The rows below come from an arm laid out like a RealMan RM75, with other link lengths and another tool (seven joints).
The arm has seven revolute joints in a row. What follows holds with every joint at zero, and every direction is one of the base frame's.
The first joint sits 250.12 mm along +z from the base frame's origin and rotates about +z.
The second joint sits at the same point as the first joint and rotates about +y.
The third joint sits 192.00 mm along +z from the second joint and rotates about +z.
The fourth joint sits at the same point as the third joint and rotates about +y.
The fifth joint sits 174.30 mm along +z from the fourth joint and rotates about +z.
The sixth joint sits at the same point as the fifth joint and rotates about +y.
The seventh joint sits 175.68 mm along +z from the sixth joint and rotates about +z.
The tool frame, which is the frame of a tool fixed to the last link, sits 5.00 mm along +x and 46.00 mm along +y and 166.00 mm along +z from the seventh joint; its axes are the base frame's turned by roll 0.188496, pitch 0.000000 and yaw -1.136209 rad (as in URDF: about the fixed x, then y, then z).
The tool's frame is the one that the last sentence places.
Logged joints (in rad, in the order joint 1, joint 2, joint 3, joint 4, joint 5, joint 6, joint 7), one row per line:
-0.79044, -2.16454, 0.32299, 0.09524, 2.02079, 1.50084, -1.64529
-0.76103, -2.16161, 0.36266, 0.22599, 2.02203, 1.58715, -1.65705
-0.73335, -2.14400, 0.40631, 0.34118, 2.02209, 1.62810, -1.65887
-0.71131, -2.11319, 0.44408, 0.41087, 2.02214, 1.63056, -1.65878
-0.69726, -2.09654, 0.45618, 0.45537, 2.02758, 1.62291, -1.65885
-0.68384, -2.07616, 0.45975, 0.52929, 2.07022, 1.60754, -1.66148
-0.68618, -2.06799, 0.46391, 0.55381, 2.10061, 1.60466, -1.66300
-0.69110, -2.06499, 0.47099, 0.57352, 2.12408, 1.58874, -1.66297
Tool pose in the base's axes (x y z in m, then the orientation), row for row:
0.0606, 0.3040, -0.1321, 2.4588, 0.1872, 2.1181
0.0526, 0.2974, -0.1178, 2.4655, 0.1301, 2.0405
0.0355, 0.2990, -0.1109, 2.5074, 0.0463, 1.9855
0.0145, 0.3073, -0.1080, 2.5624, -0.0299, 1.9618
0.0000, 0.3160, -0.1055, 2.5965, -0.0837, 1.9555
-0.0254, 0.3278, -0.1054, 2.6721, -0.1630, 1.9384
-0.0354, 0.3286, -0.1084, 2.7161, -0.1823, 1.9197
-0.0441, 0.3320, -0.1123, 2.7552, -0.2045, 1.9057
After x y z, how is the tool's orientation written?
As angles about the fixed x, y, z axes (roll, pitch, yaw), in radians.
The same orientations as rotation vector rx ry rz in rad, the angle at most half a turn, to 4 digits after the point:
1.1827, 2.2806, 0.6774
1.3076, 2.2437, 0.6894
1.4426, 2.2485, 0.7005
1.5443, 2.2849, 0.7058
1.6016, 2.3174, 0.7188
1.7018, 2.3781, 0.7116
1.7508, 2.3978, 0.6809
1.7941, 2.4197, 0.6593

